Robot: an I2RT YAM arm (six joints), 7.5 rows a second.
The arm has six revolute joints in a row. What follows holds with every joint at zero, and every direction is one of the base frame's. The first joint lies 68 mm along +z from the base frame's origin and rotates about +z. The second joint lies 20 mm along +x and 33.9 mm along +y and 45.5 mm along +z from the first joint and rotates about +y. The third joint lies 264 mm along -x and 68.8 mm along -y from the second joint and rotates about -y. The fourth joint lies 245 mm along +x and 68.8 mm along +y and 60 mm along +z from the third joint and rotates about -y. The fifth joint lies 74 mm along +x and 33.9 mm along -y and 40.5 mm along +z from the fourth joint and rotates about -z. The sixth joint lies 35.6 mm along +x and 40.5 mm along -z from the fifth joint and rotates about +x. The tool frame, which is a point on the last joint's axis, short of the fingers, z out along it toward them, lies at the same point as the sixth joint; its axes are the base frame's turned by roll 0, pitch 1.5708 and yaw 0 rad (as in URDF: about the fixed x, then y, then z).
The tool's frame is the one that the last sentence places.
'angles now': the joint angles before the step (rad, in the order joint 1, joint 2, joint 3, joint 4, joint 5, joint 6). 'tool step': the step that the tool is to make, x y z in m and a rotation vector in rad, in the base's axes. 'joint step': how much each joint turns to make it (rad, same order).
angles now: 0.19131, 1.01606, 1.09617, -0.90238, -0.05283, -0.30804
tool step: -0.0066, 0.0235, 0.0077, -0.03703, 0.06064, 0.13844
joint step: 0.12680, 0.03609, 0.06882, -0.10178, 0.00787, -0.02231
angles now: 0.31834, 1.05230, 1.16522, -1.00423, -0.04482, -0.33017
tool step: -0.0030, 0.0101, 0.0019, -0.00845, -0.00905, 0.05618
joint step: 0.05541, 0.00286, 0.00780, 0.00040, 0.00807, -0.00755
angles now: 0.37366, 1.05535, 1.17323, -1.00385, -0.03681, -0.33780
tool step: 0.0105, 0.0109, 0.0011, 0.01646, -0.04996, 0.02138
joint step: 0.03182, 0.03090, 0.00324, 0.08030, 0.00965, 0.00546
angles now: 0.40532, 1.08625, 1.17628, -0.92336, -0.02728, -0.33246
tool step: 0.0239, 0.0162, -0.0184, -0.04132, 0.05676, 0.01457
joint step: 0.02574, 0.11183, 0.00548, 0.03768, 0.01843, -0.00100
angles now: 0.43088, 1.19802, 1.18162, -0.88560, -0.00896, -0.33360
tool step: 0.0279, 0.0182, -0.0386, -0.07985, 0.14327, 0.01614
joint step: 0.01949, 0.16644, 0.00124, 0.00154, 0.01108, -0.00340
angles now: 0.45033, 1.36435, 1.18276, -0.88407, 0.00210, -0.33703
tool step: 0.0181, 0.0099, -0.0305, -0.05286, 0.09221, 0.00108
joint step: 0.00453, 0.11910, -0.00001, 0.01307, 0.00799, -0.00005
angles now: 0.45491, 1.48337, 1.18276, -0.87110, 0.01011, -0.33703
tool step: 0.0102, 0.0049, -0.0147, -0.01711, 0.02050, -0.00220
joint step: 0.00055, 0.05788, 0.00005, 0.03189, 0.00692, 0.00015
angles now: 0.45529, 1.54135, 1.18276, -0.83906, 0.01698, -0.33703
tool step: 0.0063, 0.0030, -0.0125, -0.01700, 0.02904, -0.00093
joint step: 0.00006, 0.04557, 0.00032, 0.01169, 0.00269, 0.00006
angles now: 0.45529, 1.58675, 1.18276, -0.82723, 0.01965, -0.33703
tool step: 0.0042, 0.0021, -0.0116, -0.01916, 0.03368, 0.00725
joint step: 0.00013, 0.03996, 0.00007, 0.00136, 0.00003, -0.00751
